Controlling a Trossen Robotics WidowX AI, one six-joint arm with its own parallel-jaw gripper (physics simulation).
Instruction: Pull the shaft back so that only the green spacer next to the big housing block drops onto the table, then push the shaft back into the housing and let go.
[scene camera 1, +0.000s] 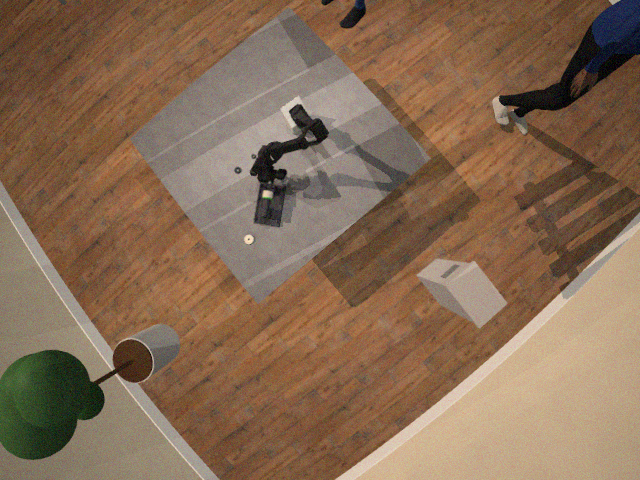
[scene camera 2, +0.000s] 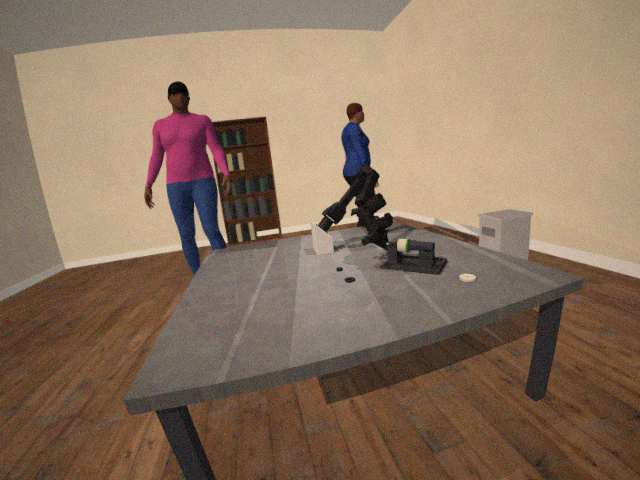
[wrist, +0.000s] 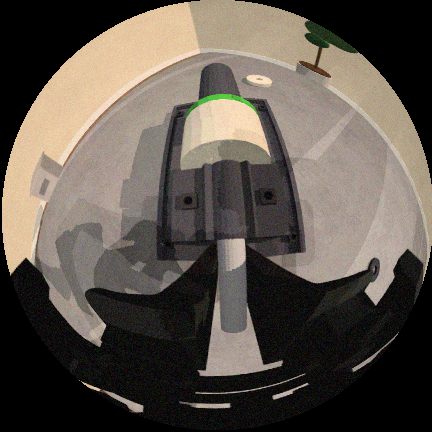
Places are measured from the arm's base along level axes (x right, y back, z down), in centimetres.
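Pixels of known places: gripper, fingertip midpoint: (wrist: 226, 249); arm's base at its link origin: (scene camera 1: 296, 112) (scene camera 2: 321, 228).
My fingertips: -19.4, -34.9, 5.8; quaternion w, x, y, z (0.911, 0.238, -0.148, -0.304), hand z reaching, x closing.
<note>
Ahead of a thing's pixels: the offset from my fingertips to its middle, as dx, dy, dz. "spot": to the spot under its first point. Level surfaces: height alone.
The green spacer {-5.3, -6.6, -2.1} (scene camera 1: 266, 197) (scene camera 2: 407, 244) (wrist: 225, 96) is a thin ring between the cream cylinder (scene camera 1: 267, 193) (scene camera 2: 402, 245) (wrist: 227, 127) and the big dark housing block (scene camera 2: 424, 246) (wrist: 219, 80). It sits up in the fixture, off the table. The grey shaft {spot: +1.9, +1.7, -2.8} (wrist: 233, 300) sticks out of the near support block (wrist: 227, 200) towards the arm. My gripper (wrist: 226, 249) is shut on this shaft just outside the support block, one finger on each side. In the scene views the shaft's outer end is hidden by the arm.
The fixture stands on the grey table {dz +5.8} (scene camera 1: 206, 103) (scene camera 2: 248, 330). A loose cream disc {-14.1, -30.1, +5.4} (scene camera 1: 248, 239) (scene camera 2: 467, 277) (wrist: 259, 80) lies beyond it. Two small dark rings, one larger {+21.4, -9.8, +5.5} (scene camera 1: 237, 169) (scene camera 2: 349, 279) and one smaller {+21.4, +2.5, +5.3} (scene camera 1: 253, 156) (scene camera 2: 339, 269), lie beside the arm. A white block (scene camera 2: 322, 240) stands at the arm's base.
</note>
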